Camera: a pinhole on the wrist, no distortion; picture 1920 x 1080 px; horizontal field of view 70.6 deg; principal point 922.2 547.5 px. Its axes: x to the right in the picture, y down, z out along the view. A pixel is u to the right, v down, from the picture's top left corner.
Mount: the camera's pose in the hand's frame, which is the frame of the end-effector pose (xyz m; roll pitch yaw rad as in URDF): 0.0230 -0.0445 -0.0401 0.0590 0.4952 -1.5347
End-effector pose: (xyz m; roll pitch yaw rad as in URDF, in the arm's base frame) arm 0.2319 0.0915 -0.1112 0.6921 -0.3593 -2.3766
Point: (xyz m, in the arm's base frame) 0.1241 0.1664 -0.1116
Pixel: 908.9 616.2
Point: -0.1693 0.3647 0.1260
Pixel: 793.9 1013.0
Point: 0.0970 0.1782 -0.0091
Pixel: 380.6 967.8
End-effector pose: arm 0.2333 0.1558 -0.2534 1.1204 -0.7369 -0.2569
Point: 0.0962 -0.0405 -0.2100
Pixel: 18.5 316.7
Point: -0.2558 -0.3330 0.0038
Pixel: outside the picture
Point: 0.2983 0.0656 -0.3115
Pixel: 1517.9 607.9
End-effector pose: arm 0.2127 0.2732 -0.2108 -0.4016 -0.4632 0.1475
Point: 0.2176 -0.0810 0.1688
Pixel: 1802.0 929.0
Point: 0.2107 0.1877 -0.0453
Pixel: 1018.8 896.9
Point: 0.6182 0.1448 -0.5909
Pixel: behind the camera
